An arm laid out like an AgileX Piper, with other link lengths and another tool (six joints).
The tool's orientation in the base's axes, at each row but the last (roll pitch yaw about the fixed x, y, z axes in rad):
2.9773, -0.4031, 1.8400
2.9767, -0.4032, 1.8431
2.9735, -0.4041, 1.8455
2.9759, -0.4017, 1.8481
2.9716, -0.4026, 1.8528
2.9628, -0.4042, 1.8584
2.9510, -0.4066, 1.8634
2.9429, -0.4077, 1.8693
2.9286, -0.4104, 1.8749
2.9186, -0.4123, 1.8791
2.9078, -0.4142, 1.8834
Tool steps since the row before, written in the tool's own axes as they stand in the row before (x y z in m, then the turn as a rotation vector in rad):
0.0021, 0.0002, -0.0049, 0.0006, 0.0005, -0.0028
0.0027, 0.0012, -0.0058, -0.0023, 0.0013, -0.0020
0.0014, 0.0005, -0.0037, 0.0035, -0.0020, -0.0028
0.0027, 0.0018, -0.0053, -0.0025, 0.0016, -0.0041
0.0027, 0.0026, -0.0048, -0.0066, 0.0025, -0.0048
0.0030, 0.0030, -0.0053, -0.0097, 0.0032, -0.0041
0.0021, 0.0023, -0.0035, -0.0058, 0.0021, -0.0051
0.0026, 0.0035, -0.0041, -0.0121, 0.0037, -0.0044
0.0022, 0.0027, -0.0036, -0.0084, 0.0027, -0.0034
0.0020, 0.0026, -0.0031, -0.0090, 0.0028, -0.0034
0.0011, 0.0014, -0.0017, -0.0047, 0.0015, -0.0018
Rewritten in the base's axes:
-0.0006, -0.0001, 0.0053, 0.0002, -0.0005, 0.0029
0.0002, 0.0002, 0.0065, 0.0017, -0.0026, 0.0011
-0.0001, -0.0002, 0.0040, -0.0030, 0.0015, 0.0036
0.0008, 0.0006, 0.0061, 0.0020, -0.0036, 0.0030
0.0016, 0.0009, 0.0058, 0.0038, -0.0073, 0.0022
0.0018, 0.0010, 0.0065, 0.0054, -0.0096, 0.0004
0.0014, 0.0008, 0.0044, 0.0032, -0.0068, 0.0027
0.0024, 0.0013, 0.0054, 0.0065, -0.0117, -0.0002
0.0017, 0.0009, 0.0046, 0.0046, -0.0083, 0.0002
0.0016, 0.0009, 0.0041, 0.0049, -0.0088, 0.0000
0.0009, 0.0005, 0.0023, 0.0026, -0.0046, 0.0000

